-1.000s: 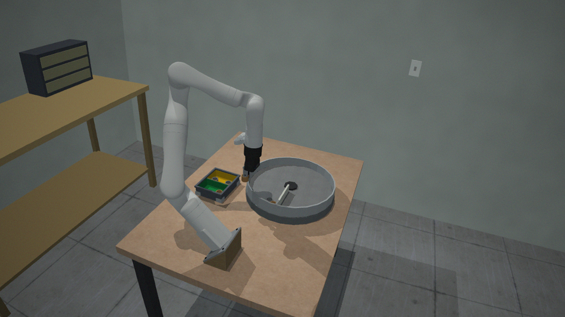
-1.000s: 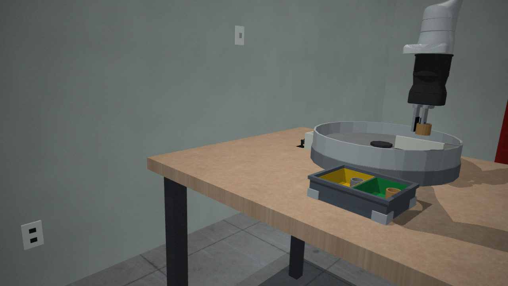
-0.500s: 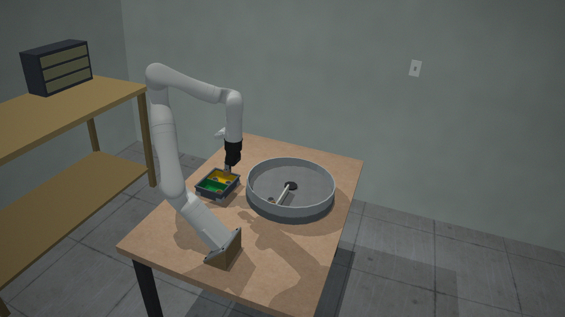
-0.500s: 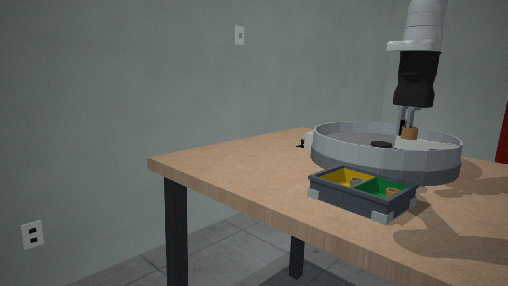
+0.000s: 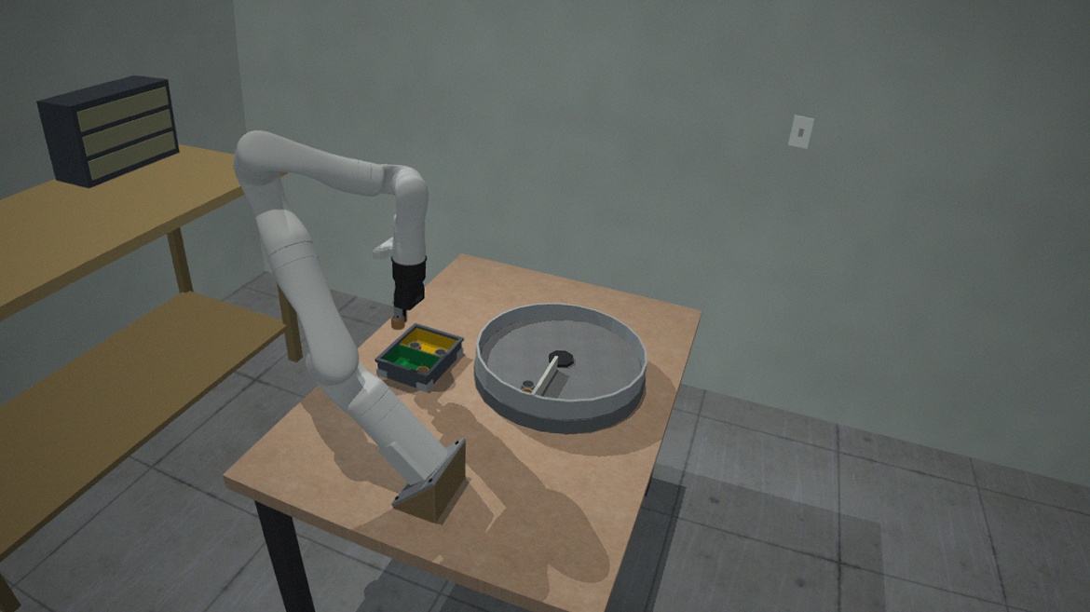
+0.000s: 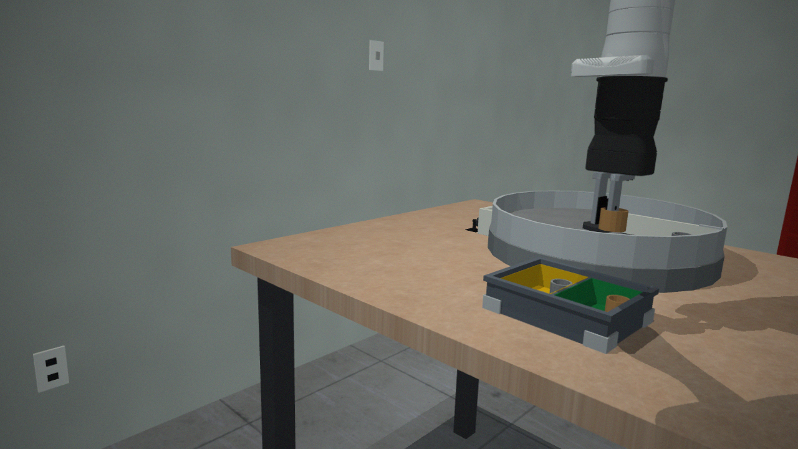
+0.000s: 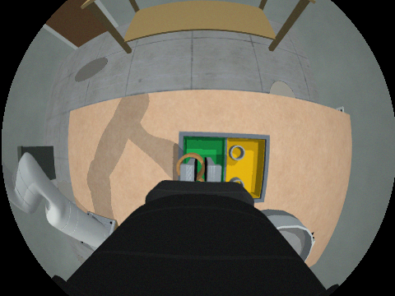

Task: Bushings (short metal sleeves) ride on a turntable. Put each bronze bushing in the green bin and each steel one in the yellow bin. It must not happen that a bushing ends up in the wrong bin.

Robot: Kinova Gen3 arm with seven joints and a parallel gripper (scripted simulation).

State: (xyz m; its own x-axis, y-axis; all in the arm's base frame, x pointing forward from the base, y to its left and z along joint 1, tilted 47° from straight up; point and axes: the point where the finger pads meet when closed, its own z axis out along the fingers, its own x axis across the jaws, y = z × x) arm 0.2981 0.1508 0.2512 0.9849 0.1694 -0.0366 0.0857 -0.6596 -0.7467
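My hand is 5 cm short of the bin tray, 2 cm to the left of it and 14 cm above it. From my hand the other things lie so: grey turntable: 20 cm ahead, 34 cm to the right, 11 cm below.
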